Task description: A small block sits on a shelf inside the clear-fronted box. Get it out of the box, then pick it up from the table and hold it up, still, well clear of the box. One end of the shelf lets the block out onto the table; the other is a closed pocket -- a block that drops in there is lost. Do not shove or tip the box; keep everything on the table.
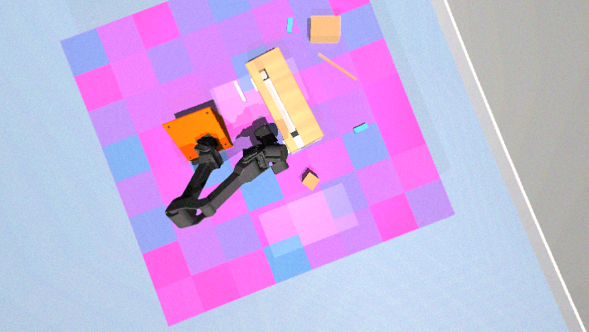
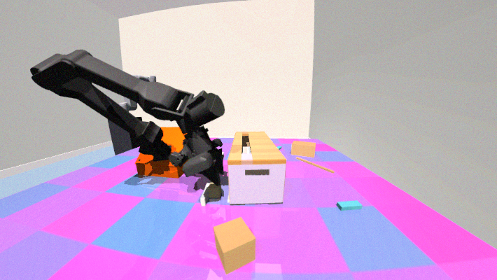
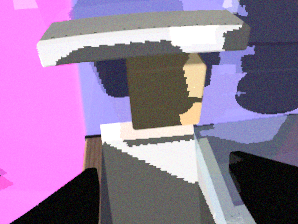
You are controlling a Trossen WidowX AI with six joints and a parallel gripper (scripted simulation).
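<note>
The small tan block lies 2 cm behind my gripper tip and 4 cm below it. The rest, counted from my gripper tip: larger tan box 40 cm ahead, 35 cm to the left, 2 cm below; then thin stick 38 cm ahead, 20 cm to the left, 5 cm below.
</note>
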